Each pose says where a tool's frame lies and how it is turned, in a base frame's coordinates. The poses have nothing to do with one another.
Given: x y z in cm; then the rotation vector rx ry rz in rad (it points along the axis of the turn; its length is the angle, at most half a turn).
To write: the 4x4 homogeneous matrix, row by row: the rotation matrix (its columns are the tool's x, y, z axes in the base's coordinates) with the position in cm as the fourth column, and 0 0 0 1 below. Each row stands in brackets. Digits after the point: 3 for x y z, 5 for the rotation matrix.
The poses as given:
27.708, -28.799, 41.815, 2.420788, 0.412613, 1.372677
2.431, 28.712, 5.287, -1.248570, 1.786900, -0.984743
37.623, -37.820, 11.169, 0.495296, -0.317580, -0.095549
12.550, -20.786, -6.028, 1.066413, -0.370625, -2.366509
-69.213, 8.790, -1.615, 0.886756, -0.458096, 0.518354
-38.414, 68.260, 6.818, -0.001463, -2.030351, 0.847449
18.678, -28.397, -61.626, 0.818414, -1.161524, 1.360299
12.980, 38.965, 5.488, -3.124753, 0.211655, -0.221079
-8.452, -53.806, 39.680, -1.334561, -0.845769, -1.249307
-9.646, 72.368, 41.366, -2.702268, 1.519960, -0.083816
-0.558, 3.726, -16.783, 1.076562, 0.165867, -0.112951
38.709, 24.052, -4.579, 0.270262, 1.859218, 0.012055
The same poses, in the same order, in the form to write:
[[0.49470, 0.08835, 0.86456, 27.708], [0.40298, -0.90472, -0.13813, -28.799], [0.76998, 0.41673, -0.48317, 41.815], [0, 0, 0, 1]]
[[-0.26007, -0.39486, 0.88116, 2.431], [-0.95585, 0.23457, -0.17700, 28.712], [-0.13680, -0.88829, -0.43843, 5.287], [0, 0, 0, 1]]
[[0.94662, 0.01364, -0.32208, 37.623], [-0.16634, 0.87650, -0.45175, -37.820], [0.27613, 0.48121, 0.83198, 11.169], [0, 0, 0, 1]]
[[-0.55903, 0.34074, -0.75590, 12.550], [-0.55552, -0.83071, 0.03638, -20.786], [-0.61554, 0.44026, 0.65367, -6.028], [0, 0, 0, 1]]
[[0.78491, -0.59837, -0.16085, -69.213], [0.23320, 0.52580, -0.81802, 8.790], [0.57405, 0.60456, 0.55224, -1.615], [0, 0, 0, 1]]
[[-0.58859, -0.31042, -0.74646, -38.414], [0.31237, 0.76430, -0.56415, 68.260], [0.74564, -0.56522, -0.35290, 6.818], [0, 0, 0, 1]]
[[-0.14606, -0.97845, -0.14595, 18.678], [0.29744, 0.09727, -0.94977, -28.397], [0.94350, -0.18214, 0.27683, -61.626], [0, 0, 0, 1]]
[[0.98099, -0.13405, 0.14028, 12.980], [-0.13432, -0.99091, -0.00762, 38.965], [0.14003, -0.01137, -0.99008, 5.488], [0, 0, 0, 1]]
[[0.19829, 0.95782, 0.20798, -8.452], [-0.16268, -0.17709, 0.97066, -53.806], [0.96655, -0.22631, 0.12070, 39.680], [0, 0, 0, 1]]
[[0.51840, -0.85253, 0.06669, -9.646], [-0.85470, -0.51906, 0.00841, 72.368], [0.02745, -0.06136, -0.99774, 41.366], [0, 0, 0, 1]]
[[0.98180, 0.17240, 0.07969, -0.558], [-0.01098, 0.47039, -0.88239, 3.726], [-0.18961, 0.86546, 0.46372, -16.783], [0, 0, 0, 1]]
[[-0.27619, 0.17939, 0.94421, 38.709], [0.19162, 0.97298, -0.12880, 24.052], [-0.94181, 0.14535, -0.30310, -4.579], [0, 0, 0, 1]]

